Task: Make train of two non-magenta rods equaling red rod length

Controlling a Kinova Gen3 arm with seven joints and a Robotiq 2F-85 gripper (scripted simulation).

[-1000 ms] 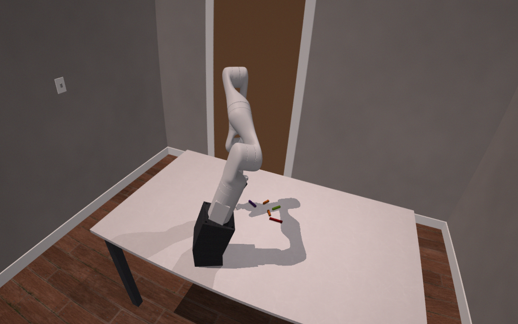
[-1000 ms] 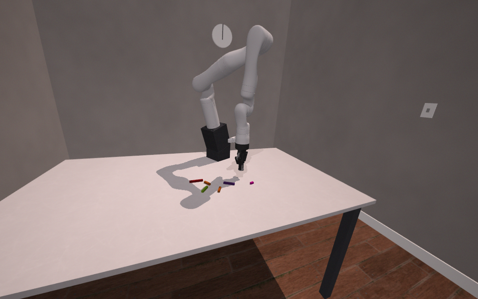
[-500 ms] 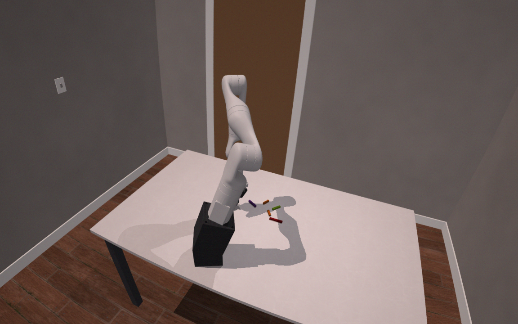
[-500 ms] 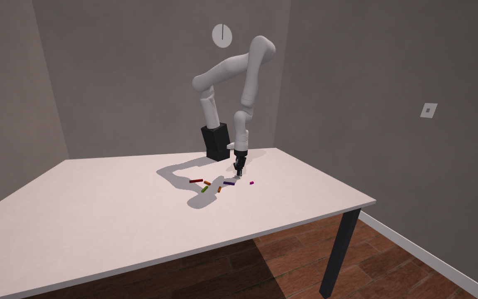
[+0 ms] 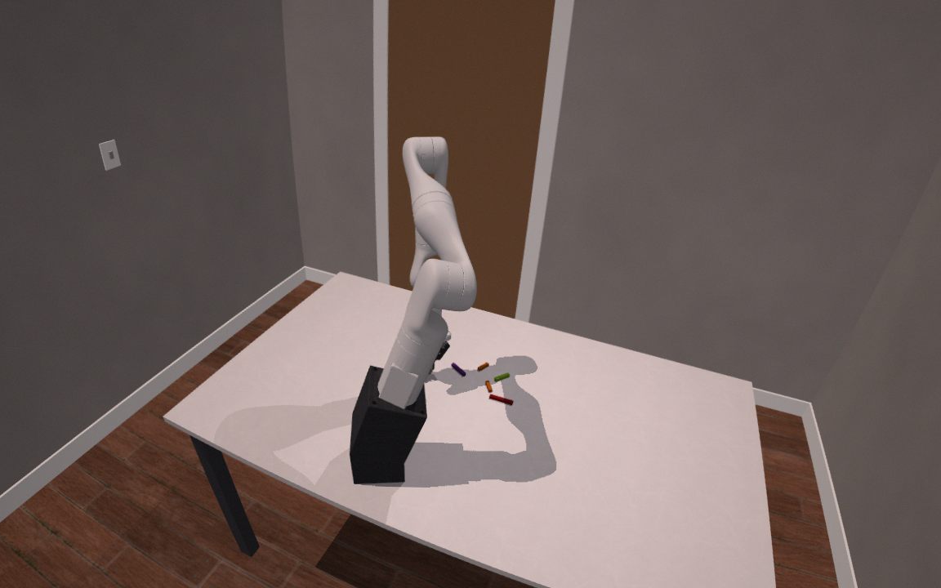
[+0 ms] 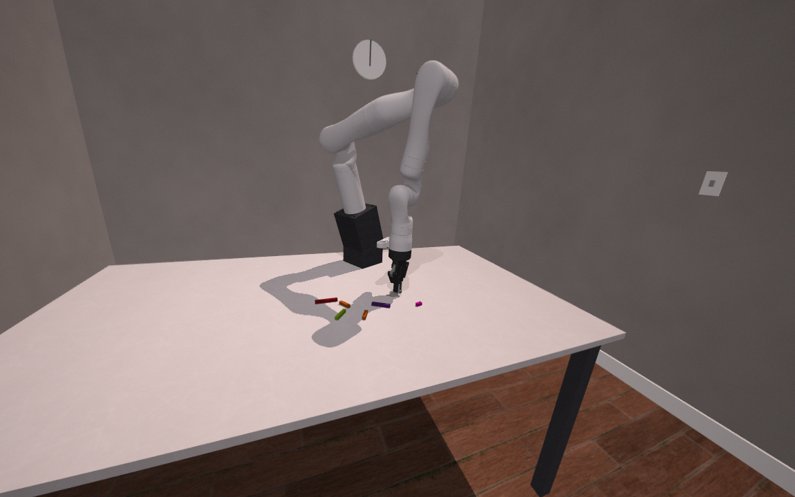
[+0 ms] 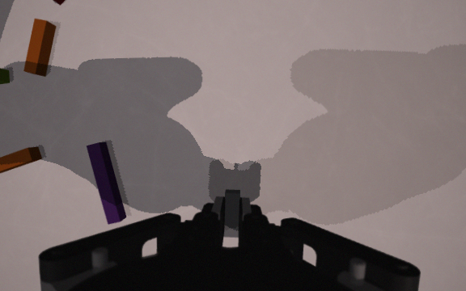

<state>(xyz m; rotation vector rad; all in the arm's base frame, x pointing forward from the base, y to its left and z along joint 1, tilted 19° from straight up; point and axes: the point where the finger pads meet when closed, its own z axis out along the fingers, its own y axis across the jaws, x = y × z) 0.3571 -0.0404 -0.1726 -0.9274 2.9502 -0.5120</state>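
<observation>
Now: the grey rod 1 cm below my hand. Also, from my hand: purple rod (4 cm ahead, 9 cm to the right, 3 cm below); then magenta rod (9 cm ahead, 3 cm to the left, 3 cm below); then lime rod (4 cm ahead, 22 cm to the right, 3 cm below).
</observation>
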